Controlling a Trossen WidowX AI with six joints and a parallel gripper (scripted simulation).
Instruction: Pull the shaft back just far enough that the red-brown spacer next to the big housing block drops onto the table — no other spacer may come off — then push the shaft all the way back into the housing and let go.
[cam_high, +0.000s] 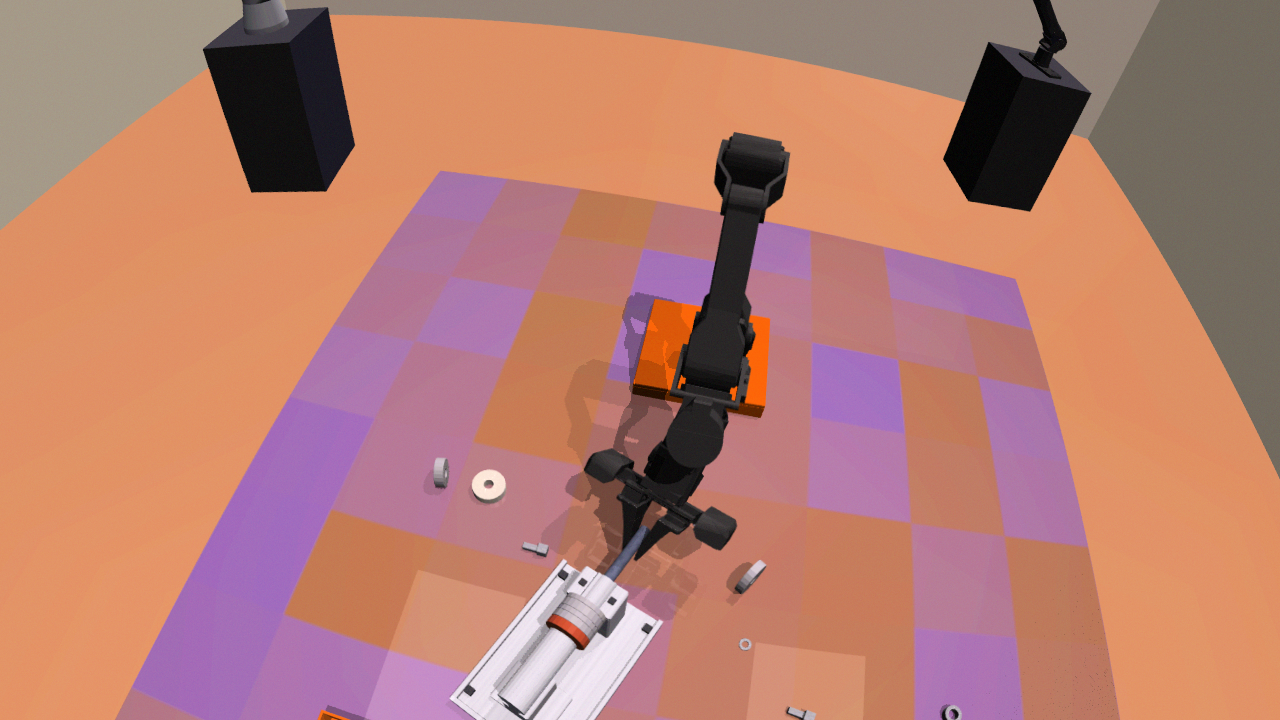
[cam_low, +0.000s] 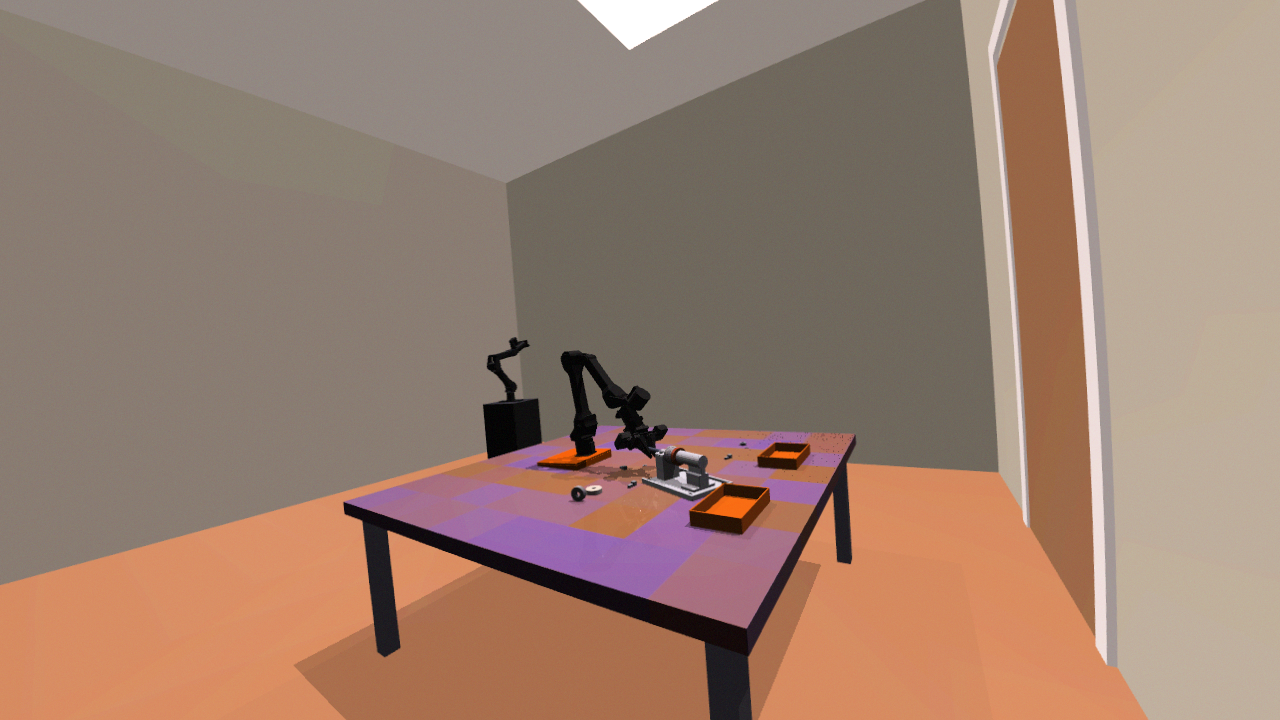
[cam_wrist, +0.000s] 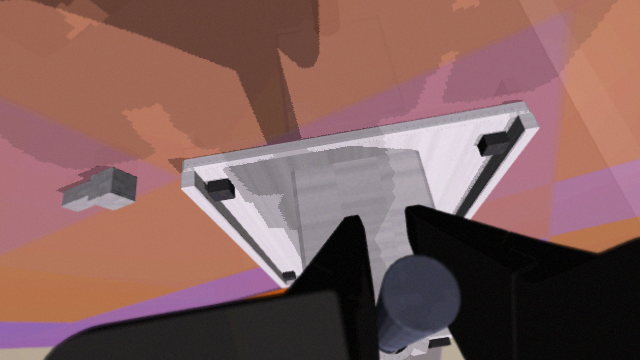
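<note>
My gripper tip is now 50 mm short of the blue-grey shaft, 30 mm to the left of it and 20 mm below it. The rest, counted from my gripper tip: red-brown spacer (110 mm ahead, 70 mm to the right, 20 mm above).
</note>
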